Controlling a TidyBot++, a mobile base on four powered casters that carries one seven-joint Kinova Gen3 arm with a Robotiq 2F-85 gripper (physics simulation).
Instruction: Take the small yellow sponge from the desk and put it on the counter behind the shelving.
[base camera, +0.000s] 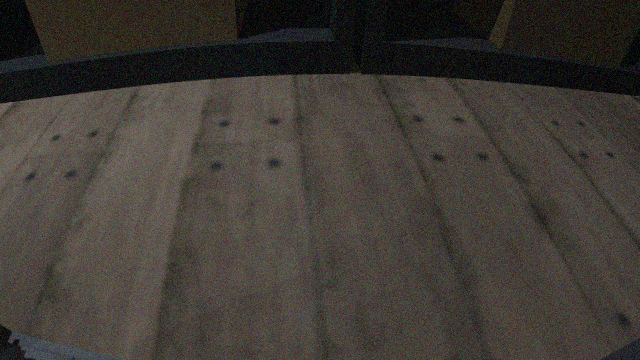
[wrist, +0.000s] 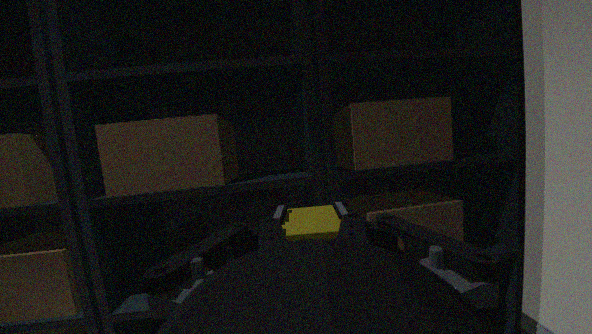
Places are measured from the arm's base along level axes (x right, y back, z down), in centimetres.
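Where they show: gripper, fingertip midpoint: (wrist: 310, 214).
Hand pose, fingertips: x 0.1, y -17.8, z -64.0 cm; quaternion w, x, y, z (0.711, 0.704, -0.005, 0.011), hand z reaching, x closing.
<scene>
After its pixels a point has its place.
The small yellow sponge (wrist: 313, 220) @(y -14.3, x 0.3, z -64.8 cm) is between my fingertips in the wrist view, low and near the middle. My gripper (wrist: 310, 214) @(y -17.8, x 0.1, z -64.0 cm) is shut on it, with one pale fingertip edge on each side of the sponge. The sponge and gripper are held up in front of the dark shelving (wrist: 75, 165) @(y -65.6, x -82.3, z -72.4 cm) (base camera: 280, 60) @(y -75.5, x -8.2, z 36.2 cm), which fills most of the wrist view and runs along the top of the base view. The desk and the counter do not show in either view.
Cardboard boxes (wrist: 162, 156) @(y -71.6, x -52.8, z -72.5 cm) (wrist: 403, 133) @(y -84.2, x 41.7, z -72.6 cm) (wrist: 425, 217) (wrist: 35, 285) @(y -64.1, x -108.6, z -27.9 cm) (base camera: 140, 25) @(y -73.7, x -36.7, z 26.7 cm) (base camera: 570, 30) @(y -86.8, x 61.2, z 24.2 cm) stand on the shelves. A pale wall (wrist: 565, 150) @(y -87.3, x 114.7, z -58.8 cm) is at the right of the wrist view. Wooden plank floor (base camera: 360, 215) @(y -39.0, x 6.1, z 39.7 cm) lies between the base and the shelving.
</scene>
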